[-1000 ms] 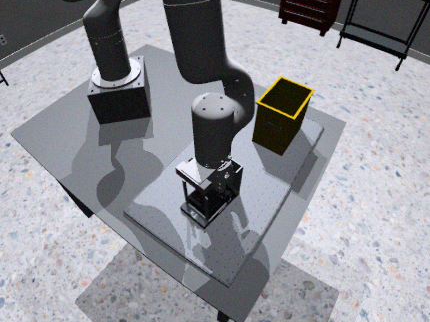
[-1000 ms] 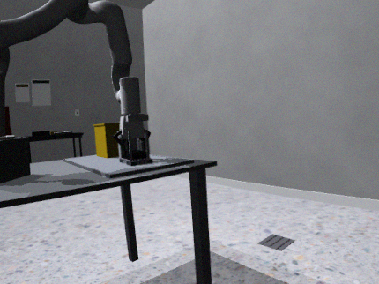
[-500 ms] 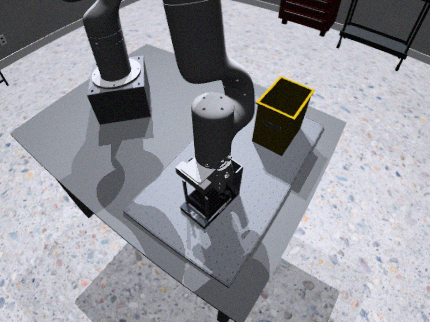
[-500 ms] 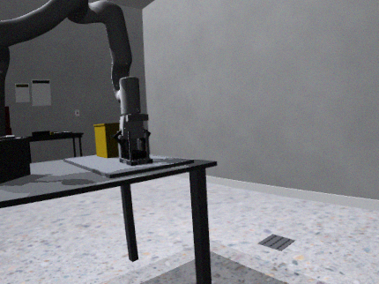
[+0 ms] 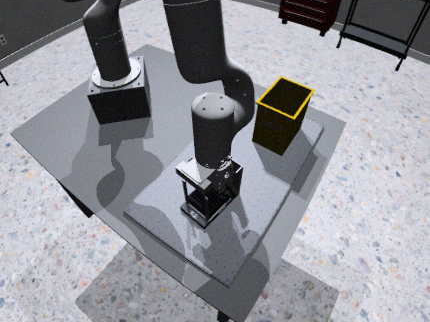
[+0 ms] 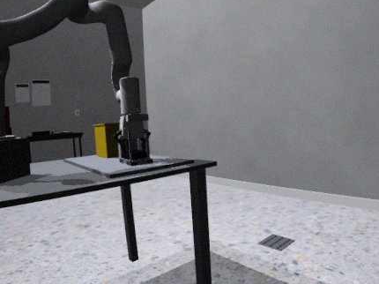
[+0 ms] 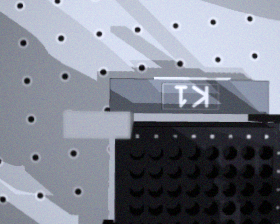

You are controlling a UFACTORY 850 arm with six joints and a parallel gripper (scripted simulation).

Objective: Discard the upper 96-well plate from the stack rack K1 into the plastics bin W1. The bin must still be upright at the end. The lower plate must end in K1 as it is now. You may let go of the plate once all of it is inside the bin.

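The black 96-well plate is 1 cm below my hand. From my hand the other things lie so: plastics bin W1 (36 cm to the left, 4 cm ahead, 4 cm above).
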